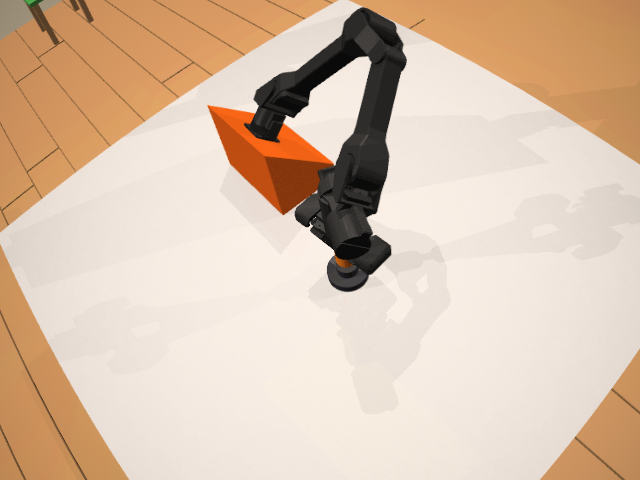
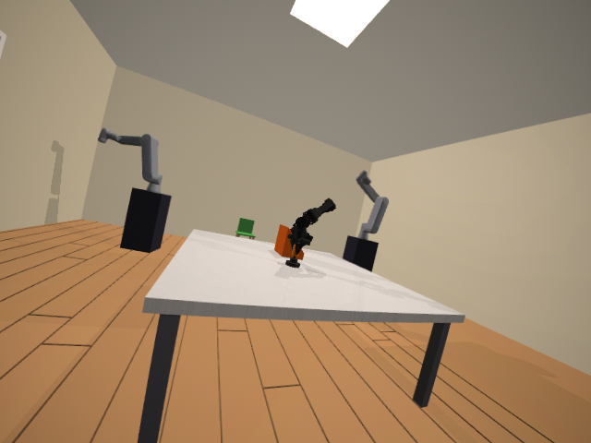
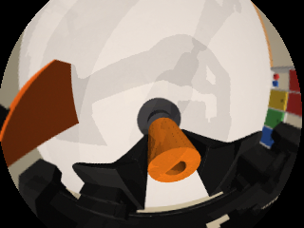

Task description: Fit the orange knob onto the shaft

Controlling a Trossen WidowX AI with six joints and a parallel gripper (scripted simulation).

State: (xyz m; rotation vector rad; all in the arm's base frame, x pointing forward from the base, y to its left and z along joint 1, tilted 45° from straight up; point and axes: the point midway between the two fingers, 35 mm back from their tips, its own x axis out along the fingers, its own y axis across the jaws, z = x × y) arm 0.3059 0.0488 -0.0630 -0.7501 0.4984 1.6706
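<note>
Right now the orange knob is 2 cm above my gripper tip. Also, from my gripper tip: round pedestal (4 cm below).
</note>
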